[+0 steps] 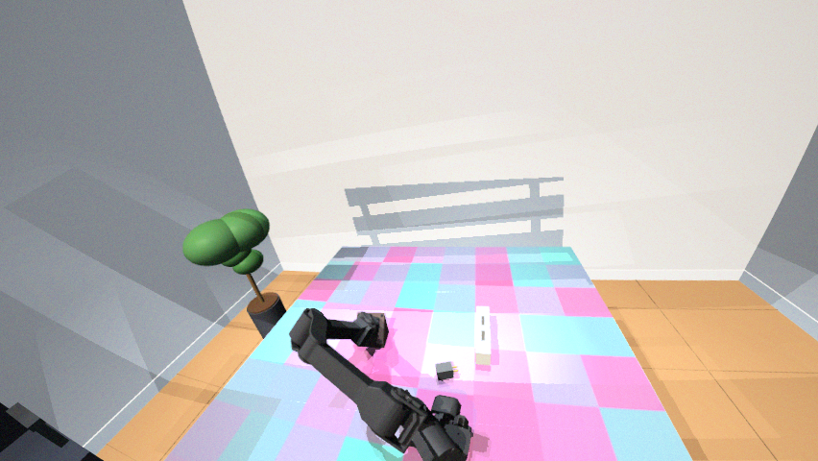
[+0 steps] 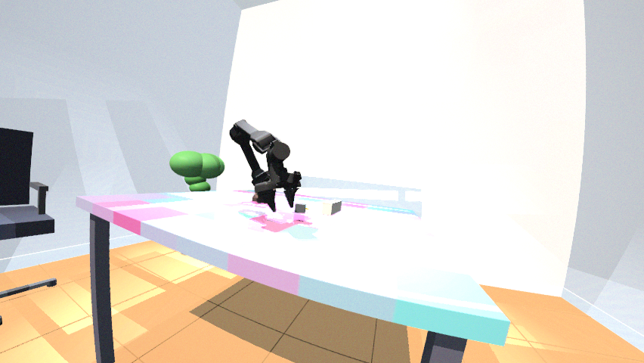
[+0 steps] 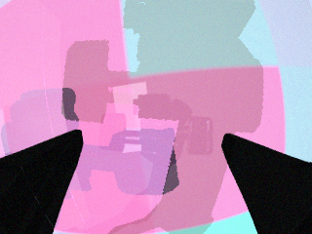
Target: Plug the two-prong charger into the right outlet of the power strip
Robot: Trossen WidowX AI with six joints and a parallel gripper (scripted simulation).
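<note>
Right now my gripper tip is 30 mm past the two-prong charger, 240 mm to the right of it and 20 mm above it.
</note>
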